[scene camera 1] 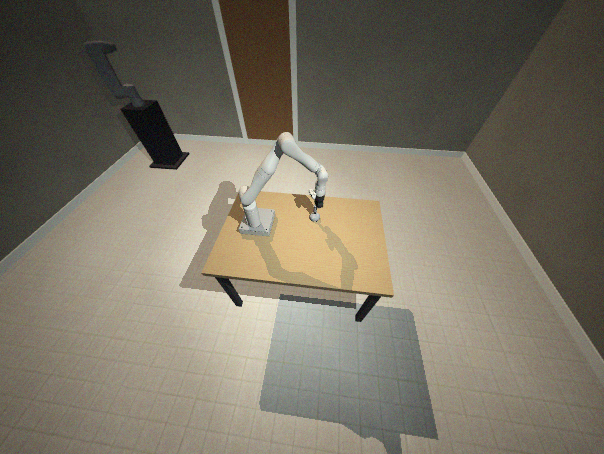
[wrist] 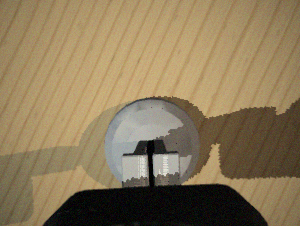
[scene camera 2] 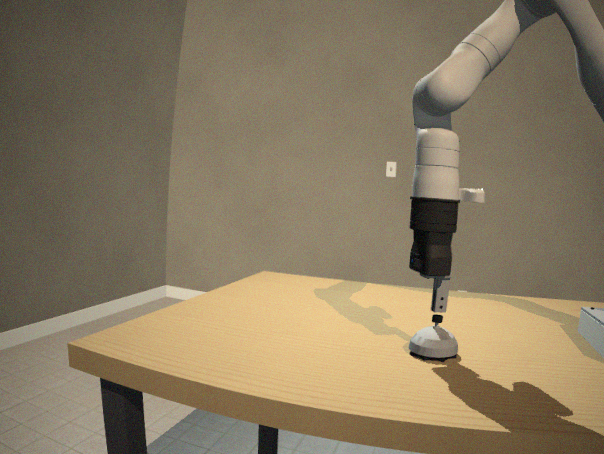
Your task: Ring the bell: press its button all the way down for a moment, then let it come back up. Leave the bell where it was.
Note:
I see my gripper [scene camera 2: 438,311] and a grey dome bell [scene camera 2: 430,343].
The grey dome bell also shows in the wrist view [wrist: 150,118]. My gripper shows as well in the wrist view [wrist: 151,156].

